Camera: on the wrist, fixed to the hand. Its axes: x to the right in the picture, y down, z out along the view.
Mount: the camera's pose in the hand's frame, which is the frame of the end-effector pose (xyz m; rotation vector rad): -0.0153 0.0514 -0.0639 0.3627 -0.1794 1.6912
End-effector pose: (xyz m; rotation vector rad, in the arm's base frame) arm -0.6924 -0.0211 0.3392 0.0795 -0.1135 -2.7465
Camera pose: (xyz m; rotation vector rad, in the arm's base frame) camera -0.6543 -0.0669 0.2809 -0.1224 -0.4612 -1.0197
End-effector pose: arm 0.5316 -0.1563 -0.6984 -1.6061 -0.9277 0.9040
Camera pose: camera 0.5892 -0.2044 -0.7348 -1.7635 0.7762 2.1473
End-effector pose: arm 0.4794 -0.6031 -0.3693 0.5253 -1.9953 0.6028
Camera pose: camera 0.4991 -0.5221 -0.3658 -1.1522 -2.1170 1.9354
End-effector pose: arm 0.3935 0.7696 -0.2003 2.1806 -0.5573 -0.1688
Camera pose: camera 0.3826 0.7948 -0.1215 1.3086 -2.3794 0.6853
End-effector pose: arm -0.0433 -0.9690 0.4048 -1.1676 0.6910 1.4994
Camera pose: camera -0.0732 -1.0451 0.3883 -0.1039 -1.8841 -2.4527
